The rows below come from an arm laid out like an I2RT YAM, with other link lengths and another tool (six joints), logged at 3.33 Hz.
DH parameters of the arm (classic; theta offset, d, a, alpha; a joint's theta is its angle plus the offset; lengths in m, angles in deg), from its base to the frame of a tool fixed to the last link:
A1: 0 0.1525 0.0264 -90
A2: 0 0 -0.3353 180
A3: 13.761 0 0.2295 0
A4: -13.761 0.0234 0.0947 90
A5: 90 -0.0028 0 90
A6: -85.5 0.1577 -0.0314 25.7
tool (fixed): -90 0.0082 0 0
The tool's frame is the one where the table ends.
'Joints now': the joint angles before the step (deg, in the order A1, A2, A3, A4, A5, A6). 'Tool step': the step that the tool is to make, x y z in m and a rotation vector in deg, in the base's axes. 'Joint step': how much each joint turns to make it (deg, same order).
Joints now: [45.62, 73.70, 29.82, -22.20, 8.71, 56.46]
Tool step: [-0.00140, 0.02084, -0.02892, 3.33, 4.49, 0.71]
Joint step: [-0.12, 8.01, -3.95, 11.05, -5.41, 1.45]
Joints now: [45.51, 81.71, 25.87, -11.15, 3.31, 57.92]
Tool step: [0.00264, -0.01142, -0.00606, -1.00, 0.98, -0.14]
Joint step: [-3.00, 0.90, -0.68, 0.31, -1.05, -2.66]
